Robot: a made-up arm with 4 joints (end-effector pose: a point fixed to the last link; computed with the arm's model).
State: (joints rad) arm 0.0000 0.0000 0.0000 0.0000
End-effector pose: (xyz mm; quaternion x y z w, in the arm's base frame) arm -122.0 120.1 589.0 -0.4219 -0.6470 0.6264 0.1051
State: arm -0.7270 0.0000 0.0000 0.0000
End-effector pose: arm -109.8 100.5 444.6 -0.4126 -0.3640 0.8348 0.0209
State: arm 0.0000 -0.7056 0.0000 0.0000
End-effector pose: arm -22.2 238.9 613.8 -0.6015 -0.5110 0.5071 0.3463
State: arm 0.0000 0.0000 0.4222 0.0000
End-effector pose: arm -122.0 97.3 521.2 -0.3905 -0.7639 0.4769 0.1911
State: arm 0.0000 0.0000 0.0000 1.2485
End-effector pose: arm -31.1 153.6 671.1 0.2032 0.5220 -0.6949 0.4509
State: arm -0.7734 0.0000 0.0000 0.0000
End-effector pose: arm -109.8 95.8 436.3 -0.4101 -0.3439 0.8446 0.0153
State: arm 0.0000 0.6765 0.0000 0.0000
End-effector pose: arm -124.6 -30.7 585.1 0.2005 0.7027 -0.6684 0.1388
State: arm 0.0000 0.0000 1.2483 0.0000
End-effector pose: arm -122.0 137.9 390.2 -0.2809 -0.8911 0.1302 0.3318
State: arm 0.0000 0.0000 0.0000 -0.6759
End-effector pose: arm -175.2 163.2 566.6 -0.4769 -0.6121 0.4850 0.4032
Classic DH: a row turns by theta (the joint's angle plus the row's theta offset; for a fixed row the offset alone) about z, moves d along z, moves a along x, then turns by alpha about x. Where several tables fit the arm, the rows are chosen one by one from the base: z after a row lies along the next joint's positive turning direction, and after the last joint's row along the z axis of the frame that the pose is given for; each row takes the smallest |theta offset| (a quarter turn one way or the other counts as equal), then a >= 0, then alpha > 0; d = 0 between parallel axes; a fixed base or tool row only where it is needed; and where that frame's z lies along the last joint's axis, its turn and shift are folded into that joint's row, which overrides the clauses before.
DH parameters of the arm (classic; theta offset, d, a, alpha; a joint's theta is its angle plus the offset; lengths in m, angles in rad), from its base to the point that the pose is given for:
base (fixed): 1.3743 0.5539 -0.1054 1.4614
joint 1: 0.0641 0.0909 0.1656 -1.6713
joint 2: 0.1938 -0.0793 0.2241 1.7891
joint 3: 0.364 -0.1284 0.0046 -2.1796
joint 4: 0.9851 0.1248 -0.0493 -1.0969
tool (fixed): 0.1717 0.1088 0 0

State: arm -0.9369 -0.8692 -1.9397 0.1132
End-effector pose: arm 258.5 280.7 180.8 -0.1364 0.6001 0.7869 0.0450
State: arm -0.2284 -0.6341 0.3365 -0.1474
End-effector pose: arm -45.1 227.9 478.4 -0.6296 -0.5508 0.4127 0.3606
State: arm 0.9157 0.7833 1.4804 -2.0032
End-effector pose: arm -187.1 -68.9 526.1 0.6296 -0.3415 0.1443 0.6827
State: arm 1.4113 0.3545 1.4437 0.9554
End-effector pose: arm -71.6 90.6 646.7 0.2199 0.8293 0.5104 0.0583
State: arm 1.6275 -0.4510 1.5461 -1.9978
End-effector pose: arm -221.1 -94.9 888.1 0.8266 -0.0443 -0.4194 0.3727
